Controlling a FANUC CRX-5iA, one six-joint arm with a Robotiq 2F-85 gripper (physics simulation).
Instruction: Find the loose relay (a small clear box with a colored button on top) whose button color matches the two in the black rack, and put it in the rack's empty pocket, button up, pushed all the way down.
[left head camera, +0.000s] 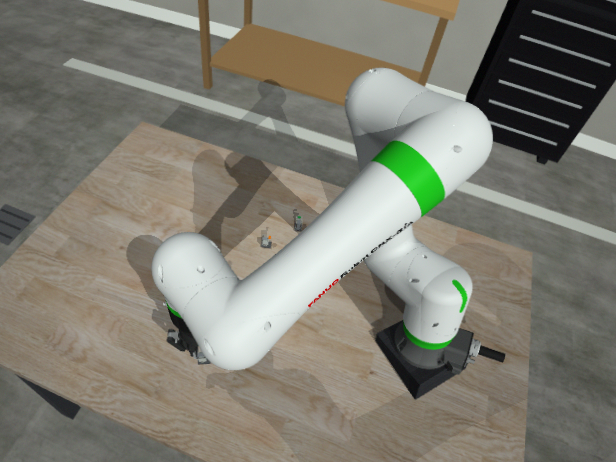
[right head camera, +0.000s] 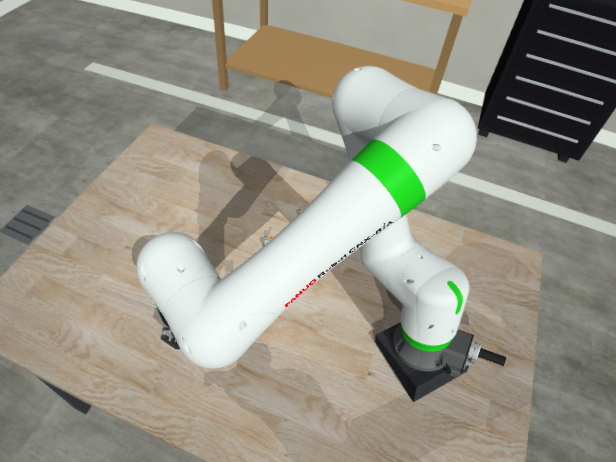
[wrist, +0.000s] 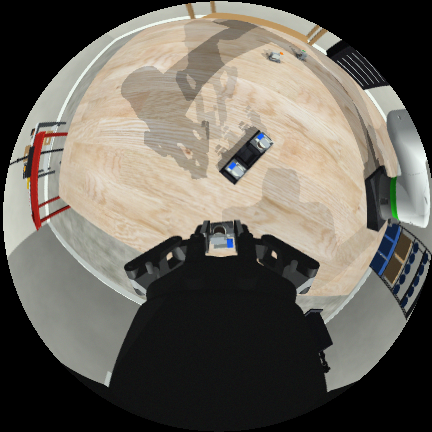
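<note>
My gripper (wrist: 221, 227) is shut on a clear relay with a blue button (wrist: 229, 243) and holds it above the table. In the left head camera view the gripper shows partly behind the arm; in the right head camera view a small part of it shows. The black rack (wrist: 223, 173) lies ahead of the gripper in the wrist view, turned diagonally. Blue-button relays sit in its two end pockets, one at the near left end (wrist: 235, 168) and one at the far right end (wrist: 263, 141). Its middle pocket (wrist: 246, 155) is empty. The arm hides the rack in both head camera views.
A relay with an orange button (left head camera: 266, 240) (right head camera: 267, 240) (wrist: 275, 57) and a relay with a green button (left head camera: 298, 222) (wrist: 301, 54) stand on the table (left head camera: 90, 320) (right head camera: 90, 320) (wrist: 110, 110), away from the rack. The robot's base (left head camera: 417, 375) (right head camera: 415, 377) (wrist: 375, 200) stands at the right.
</note>
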